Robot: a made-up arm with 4 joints. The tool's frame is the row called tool.
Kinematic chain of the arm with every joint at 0, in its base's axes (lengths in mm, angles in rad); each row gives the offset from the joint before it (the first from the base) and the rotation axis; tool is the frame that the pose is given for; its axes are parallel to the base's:
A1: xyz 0 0 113.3 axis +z
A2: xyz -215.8 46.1 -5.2 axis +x
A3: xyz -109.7 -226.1 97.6 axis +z
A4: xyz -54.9 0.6 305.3 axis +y
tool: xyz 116.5 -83 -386.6
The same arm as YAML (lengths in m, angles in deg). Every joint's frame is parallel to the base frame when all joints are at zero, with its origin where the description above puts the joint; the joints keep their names.
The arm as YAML. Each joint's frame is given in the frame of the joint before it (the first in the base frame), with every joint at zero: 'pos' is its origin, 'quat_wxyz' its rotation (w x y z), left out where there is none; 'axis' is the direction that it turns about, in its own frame. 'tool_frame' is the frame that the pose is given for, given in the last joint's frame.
length_unit: m
angle_unit: deg
joints:
  - joint: A1
    pos: [0.0, 0.0, 0.1133]
    axis: [0.0, 0.0, 1.0]
  - joint: A2
    pos: [-0.2158, 0.0461, -0.0052]
    axis: [1.0, 0.0, 0.0]
  - joint: A3
    pos: [-0.1097, -0.2261, 0.0976]
    axis: [0.0, 0.0, 1.0]
  - joint: A4
    pos: [-0.0549, 0.0006, 0.3053]
    axis: [0.0, 1.0, 0.0]
tool_frame:
  pos: [0.1165, -0.083, -0.3866]

